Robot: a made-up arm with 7 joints.
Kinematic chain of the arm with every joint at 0, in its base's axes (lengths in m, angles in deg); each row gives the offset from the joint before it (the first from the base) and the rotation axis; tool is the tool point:
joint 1: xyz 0 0 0 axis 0 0.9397 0.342
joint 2: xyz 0 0 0 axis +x
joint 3: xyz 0 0 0 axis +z
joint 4: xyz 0.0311 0 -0.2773 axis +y
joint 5: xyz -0.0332 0 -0.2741 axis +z
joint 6: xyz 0 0 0 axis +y
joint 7: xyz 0 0 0 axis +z
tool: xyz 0 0 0
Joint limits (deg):
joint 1: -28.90..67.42
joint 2: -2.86..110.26
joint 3: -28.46..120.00
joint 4: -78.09..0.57
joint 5: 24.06..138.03
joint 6: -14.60..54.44
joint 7: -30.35..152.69
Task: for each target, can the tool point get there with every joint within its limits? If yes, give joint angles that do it. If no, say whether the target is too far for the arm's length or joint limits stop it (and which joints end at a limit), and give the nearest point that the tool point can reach.
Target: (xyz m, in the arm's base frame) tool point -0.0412 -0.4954 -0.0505
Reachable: no: joint limits stop it (at a limit: joint 1, joint 2, joint 3, joint 4) | nearest point 0.3621 -0.2120 -0.2090 | short by 0.518 m
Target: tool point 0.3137 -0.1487 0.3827
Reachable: no: joint limits stop it (at a limit: joint 2, joint 4) | nearest point 0.1786 0.2631 0.3444 | short by 0.435 m
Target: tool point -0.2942 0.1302 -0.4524
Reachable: yes | joints 38.10 15.64 9.33 -12.71 47.15 25.93 78.38
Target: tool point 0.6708 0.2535 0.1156
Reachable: no: too far | nearest point 0.3869 0.2646 -0.0057 | short by 0.309 m
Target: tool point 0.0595 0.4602 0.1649
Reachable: yes | joints -5.17 75.98 77.54 -68.28 116.29 41.16 -14.40
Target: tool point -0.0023 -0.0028 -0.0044
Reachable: no: joint limits stop it (at a limit: joint 1, joint 2, joint 3, joint 4) | nearest point -0.1630 -0.1360 -0.4179 | short by 0.463 m
